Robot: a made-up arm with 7 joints.
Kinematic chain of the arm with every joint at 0, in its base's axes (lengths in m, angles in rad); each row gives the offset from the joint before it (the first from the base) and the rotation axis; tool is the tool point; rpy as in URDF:
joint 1: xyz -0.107 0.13 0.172 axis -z
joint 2: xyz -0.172 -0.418 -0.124 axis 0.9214 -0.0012 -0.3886
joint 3: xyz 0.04 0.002 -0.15 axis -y
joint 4: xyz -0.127 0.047 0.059 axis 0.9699 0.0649 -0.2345
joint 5: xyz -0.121 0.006 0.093 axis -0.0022 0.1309 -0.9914
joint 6: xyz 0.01 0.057 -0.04 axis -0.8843 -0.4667 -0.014
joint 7: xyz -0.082 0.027 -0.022 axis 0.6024 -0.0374 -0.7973
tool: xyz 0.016 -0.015 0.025 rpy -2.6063 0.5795 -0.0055
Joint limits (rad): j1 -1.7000..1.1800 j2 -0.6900..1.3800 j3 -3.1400..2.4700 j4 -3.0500..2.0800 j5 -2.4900..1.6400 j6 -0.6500..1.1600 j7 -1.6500..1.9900
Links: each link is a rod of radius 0.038 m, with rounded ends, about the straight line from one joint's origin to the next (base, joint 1, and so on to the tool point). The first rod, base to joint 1, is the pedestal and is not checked.
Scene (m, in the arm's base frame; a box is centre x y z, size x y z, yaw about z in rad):
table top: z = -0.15
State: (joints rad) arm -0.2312 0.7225 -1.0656 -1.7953 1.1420 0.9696 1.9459
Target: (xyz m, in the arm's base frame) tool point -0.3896 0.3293 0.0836
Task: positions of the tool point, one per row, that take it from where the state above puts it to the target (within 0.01 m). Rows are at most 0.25 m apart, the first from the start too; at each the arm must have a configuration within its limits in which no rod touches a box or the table.
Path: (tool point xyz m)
1: -0.4390 -0.2762 0.0959
2: -0.5435 -0.1102 0.0782
3: -0.5618 0.0735 0.0687
4: -0.5009 0.2309 0.0702
5: -0.3896 0.3293 0.0836

